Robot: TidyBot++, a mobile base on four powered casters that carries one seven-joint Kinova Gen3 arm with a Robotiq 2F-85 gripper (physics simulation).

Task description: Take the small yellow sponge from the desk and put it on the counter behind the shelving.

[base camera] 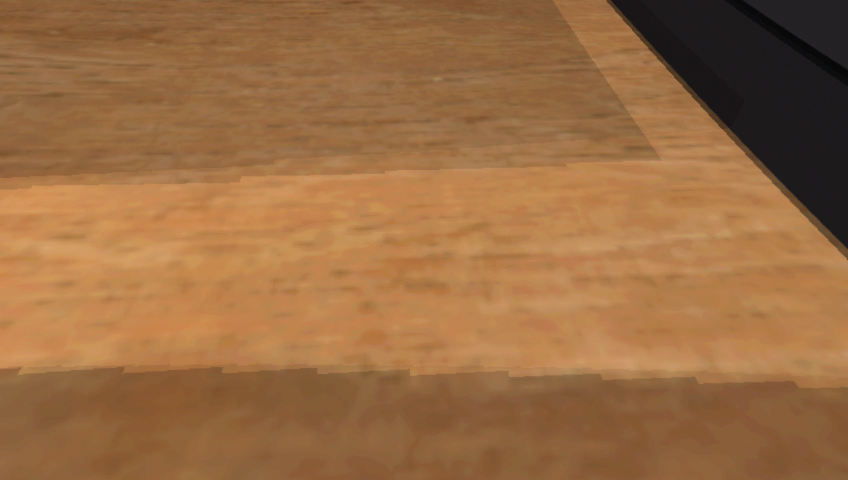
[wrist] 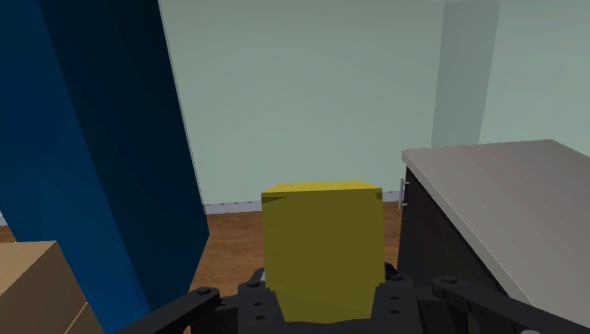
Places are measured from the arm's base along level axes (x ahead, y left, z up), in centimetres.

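Pixels of known places: gripper, fingertip midpoint: [wrist: 322, 274].
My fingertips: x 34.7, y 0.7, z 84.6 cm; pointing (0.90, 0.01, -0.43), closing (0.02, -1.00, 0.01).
Note:
Behind a point stands the place of what it marks.
The small yellow sponge [wrist: 323, 245] @[x 31.6, y 0.6, z 89.1 cm] is upright between the two black fingers in the wrist view. My gripper [wrist: 322, 274] @[x 34.8, y 0.7, z 84.6 cm] is shut on it and holds it in the air, in the gap between a tall blue unit and a counter. The counter [wrist: 505, 185] @[x 100.5, y -53.3, z 51.4 cm] has a grey top and dark cabinet fronts and stands at the right in the wrist view. The sponge is apart from it. The parts of the fingers behind the sponge are hidden. The desk cannot be made out in either view.
The tall blue unit [wrist: 135, 150] @[x 141.9, y 78.8, z 52.9 cm] stands at the left in the wrist view, with a light brown drawer box [wrist: 30, 280] @[x 80.3, y 83.9, z 37.9 cm] in front of it. A pale wall [wrist: 310, 100] @[x 238.8, y 3.0, z 47.1 cm] stands beyond the wooden floor [wrist: 230, 245] @[x 191.7, y 63.3, z -39.6 cm] [base camera: 416, 267] @[x 41.5, y -1.2, z -39.6 cm]. A dark cabinet base [base camera: 791, 136] @[x 57.7, y -43.5, z -35.1 cm] runs along the floor's right side.

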